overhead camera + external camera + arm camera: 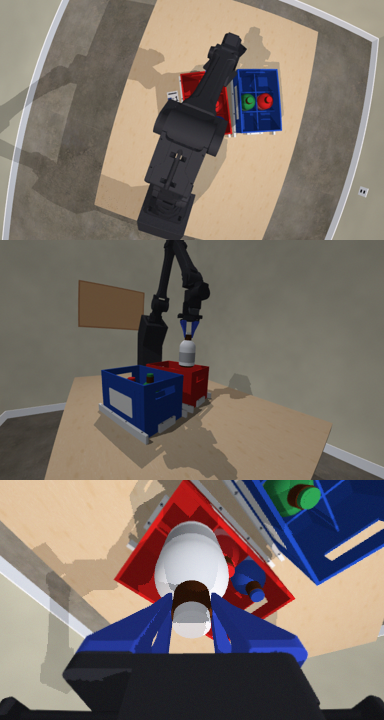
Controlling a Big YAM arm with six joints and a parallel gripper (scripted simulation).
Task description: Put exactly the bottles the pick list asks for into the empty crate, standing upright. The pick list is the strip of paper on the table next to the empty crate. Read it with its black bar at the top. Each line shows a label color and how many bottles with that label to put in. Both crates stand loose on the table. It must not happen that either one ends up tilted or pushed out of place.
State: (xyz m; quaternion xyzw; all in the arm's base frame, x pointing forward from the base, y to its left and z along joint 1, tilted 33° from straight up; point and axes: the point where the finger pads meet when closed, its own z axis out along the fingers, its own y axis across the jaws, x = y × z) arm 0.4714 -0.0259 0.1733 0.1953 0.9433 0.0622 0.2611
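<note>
My gripper is now 1 cm past the white-label bottle and 6 cm above it. Round my hand: red crate (9 cm behind, 1 cm to the left, 24 cm below); then green-label bottle (2 cm behind, 17 cm to the right, 24 cm below); then blue-label bottle (16 cm behind, 7 cm to the right, 24 cm below).
</note>
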